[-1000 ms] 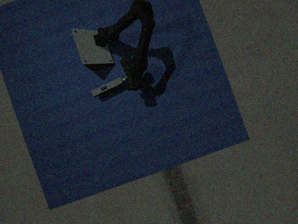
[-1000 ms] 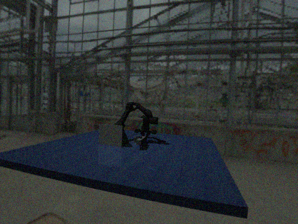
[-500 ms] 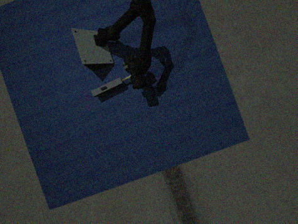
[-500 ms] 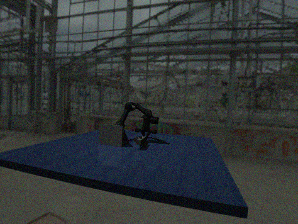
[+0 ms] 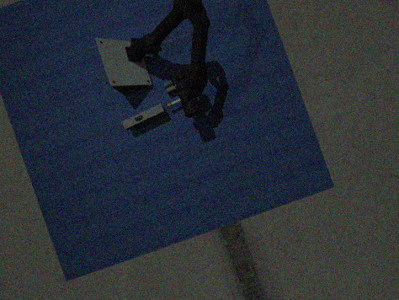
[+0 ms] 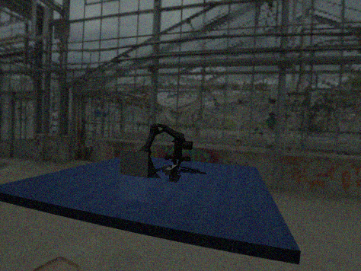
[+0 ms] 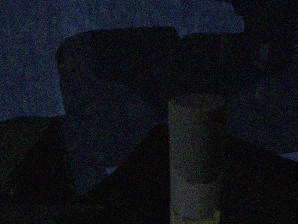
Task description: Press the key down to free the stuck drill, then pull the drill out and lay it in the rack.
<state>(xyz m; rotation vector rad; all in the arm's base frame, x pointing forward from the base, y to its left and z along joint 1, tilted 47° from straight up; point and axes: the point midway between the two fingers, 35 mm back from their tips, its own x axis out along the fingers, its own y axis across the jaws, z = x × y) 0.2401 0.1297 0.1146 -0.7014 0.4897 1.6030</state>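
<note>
The drill is 40 mm to the right of my gripper tip, 40 mm above it and 10 mm ahead of it. The rest, counted from my gripper tip: long grey block (200 mm to the right, 30 mm ahead, 30 mm above).
</note>
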